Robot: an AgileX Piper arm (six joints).
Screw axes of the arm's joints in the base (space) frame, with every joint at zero. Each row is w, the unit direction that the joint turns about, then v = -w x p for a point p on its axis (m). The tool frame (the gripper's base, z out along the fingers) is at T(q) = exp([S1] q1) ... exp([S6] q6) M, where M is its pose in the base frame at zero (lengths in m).
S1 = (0, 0, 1, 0, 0, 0)
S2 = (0, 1, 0, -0.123, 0, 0)
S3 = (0, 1, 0, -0.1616, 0, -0.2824)
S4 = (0.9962, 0, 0.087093, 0, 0.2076, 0)
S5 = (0, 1, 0, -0.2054, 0, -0.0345)
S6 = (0.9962, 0, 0.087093, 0, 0.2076, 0)
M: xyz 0.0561 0 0.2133 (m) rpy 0 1.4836 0 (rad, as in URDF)
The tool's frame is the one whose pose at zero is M.
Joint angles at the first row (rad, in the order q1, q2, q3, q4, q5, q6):
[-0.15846, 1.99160, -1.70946, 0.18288, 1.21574, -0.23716]
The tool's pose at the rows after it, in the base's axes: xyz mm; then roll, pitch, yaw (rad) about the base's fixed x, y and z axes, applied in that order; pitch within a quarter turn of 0, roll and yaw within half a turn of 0:
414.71, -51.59, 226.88, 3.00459, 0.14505, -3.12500
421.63, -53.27, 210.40, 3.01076, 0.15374, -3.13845
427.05, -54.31, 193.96, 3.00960, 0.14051, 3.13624
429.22, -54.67, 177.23, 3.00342, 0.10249, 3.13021
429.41, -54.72, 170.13, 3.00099, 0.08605, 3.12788
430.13, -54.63, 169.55, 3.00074, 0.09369, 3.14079
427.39, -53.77, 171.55, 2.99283, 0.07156, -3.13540
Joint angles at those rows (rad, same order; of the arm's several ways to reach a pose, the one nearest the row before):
[-0.15846, 2.02699, -1.67849, 0.17220, 1.19559, -0.23911]
[-0.15846, 2.06200, -1.66972, 0.16937, 1.14044, -0.23283]
[-0.15845, 2.10109, -1.66972, 0.16937, 1.11357, -0.22870]
[-0.15845, 2.13868, -1.66762, 0.16937, 1.11160, -0.22365]
[-0.15846, 2.15274, -1.66344, 0.16936, 1.10968, -0.22183]
[-0.15846, 2.15423, -1.66341, 0.17249, 1.10289, -0.23727]
[-0.15847, 2.14941, -1.66342, 0.17522, 1.13191, -0.24142]

